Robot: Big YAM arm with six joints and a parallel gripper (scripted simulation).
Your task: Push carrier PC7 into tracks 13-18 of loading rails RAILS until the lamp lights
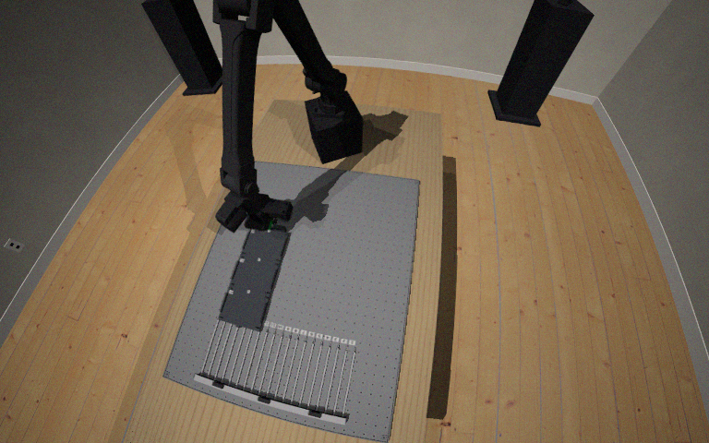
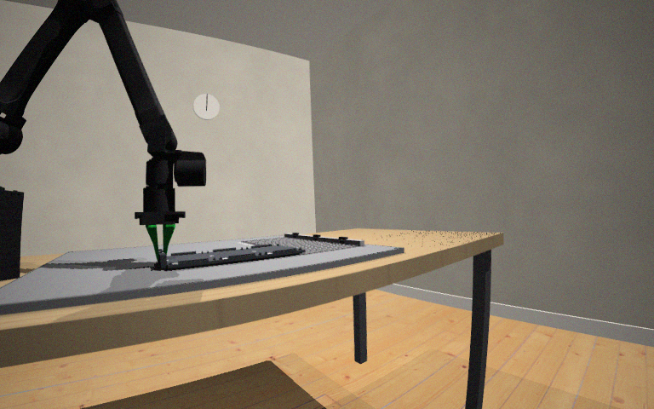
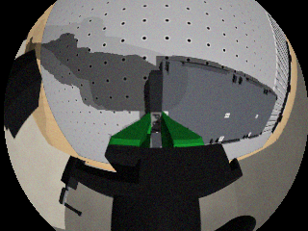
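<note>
Now: the carrier PC7 16 cm ahead of my hand, 1 cm to the right of it and 1 cm below it.
</note>
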